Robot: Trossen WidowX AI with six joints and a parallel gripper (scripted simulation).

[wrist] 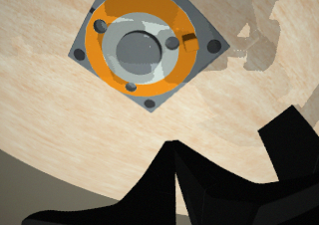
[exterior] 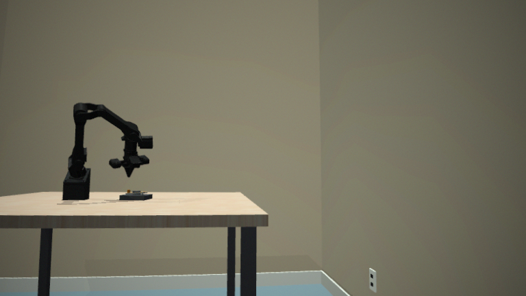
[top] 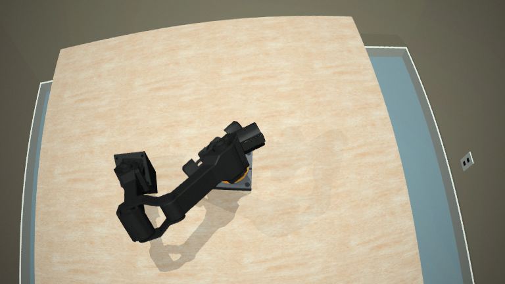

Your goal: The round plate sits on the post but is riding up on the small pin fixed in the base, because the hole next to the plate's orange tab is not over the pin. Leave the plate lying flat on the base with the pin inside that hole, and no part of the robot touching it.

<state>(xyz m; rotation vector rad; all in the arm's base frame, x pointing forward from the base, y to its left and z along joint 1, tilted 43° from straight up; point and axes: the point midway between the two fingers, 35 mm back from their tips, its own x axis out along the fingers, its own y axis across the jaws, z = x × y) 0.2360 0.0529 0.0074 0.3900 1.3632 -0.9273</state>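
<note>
My gripper tip is now 90 mm above the grey base, 50 mm short of it and 10 mm to the left of it.
</note>
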